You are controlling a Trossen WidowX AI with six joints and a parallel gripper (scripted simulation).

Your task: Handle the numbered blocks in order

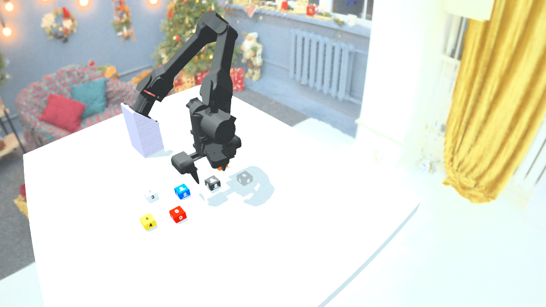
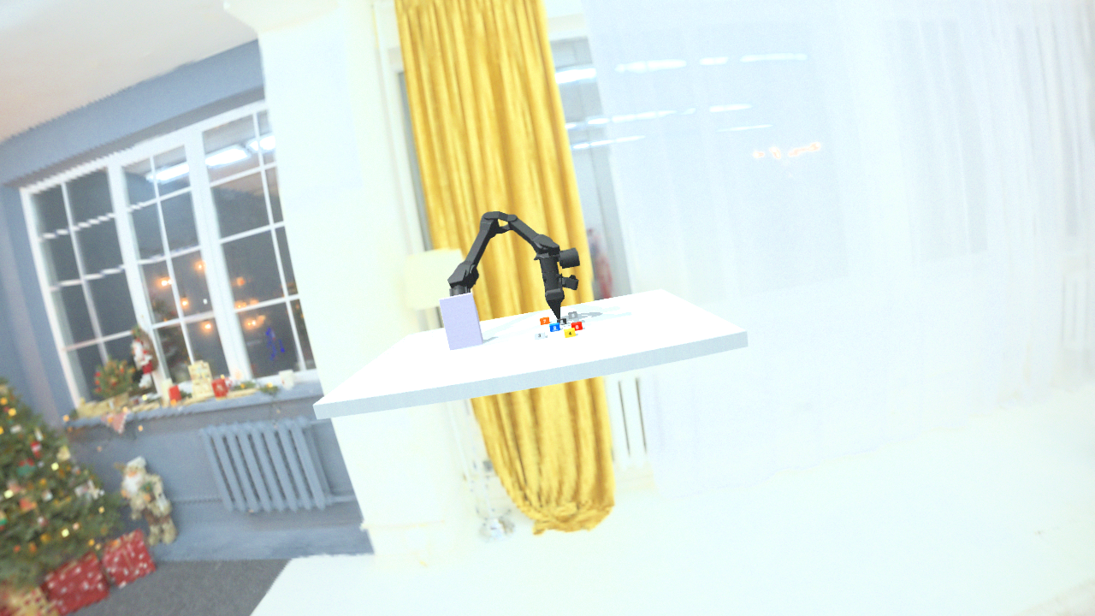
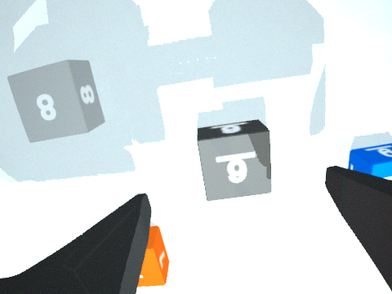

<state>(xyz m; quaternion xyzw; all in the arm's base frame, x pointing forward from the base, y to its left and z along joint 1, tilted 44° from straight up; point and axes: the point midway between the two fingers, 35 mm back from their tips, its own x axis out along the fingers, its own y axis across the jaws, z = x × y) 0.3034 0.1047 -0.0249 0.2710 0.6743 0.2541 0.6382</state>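
Right now the dark grey block marked 6 is 1 cm ahead of my gripper tip and 2 cm below it. The rest, counted from my gripper tip: grey block marked 8: 5 cm ahead, 8 cm to the left, 2 cm below; orange block marked 7: 5 cm behind, 7 cm to the left, 2 cm below; blue block: 2 cm behind, 8 cm to the right, 2 cm below.
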